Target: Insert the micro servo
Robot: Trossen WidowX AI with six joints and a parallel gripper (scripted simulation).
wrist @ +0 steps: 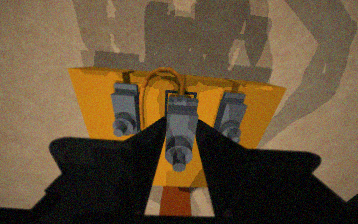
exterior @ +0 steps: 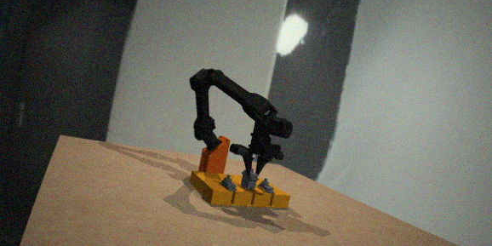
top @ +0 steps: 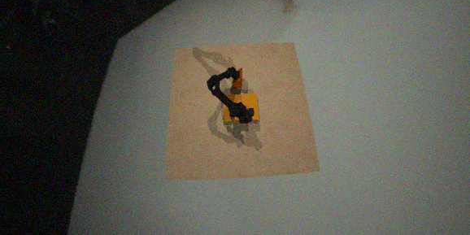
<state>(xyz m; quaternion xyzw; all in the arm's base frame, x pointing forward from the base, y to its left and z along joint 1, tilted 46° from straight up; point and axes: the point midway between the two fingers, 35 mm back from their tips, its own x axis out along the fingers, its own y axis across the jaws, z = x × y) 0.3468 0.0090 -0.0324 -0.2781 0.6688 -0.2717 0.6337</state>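
Now: the orange deck 12 cm behind my gripper tip and 7 cm below it.
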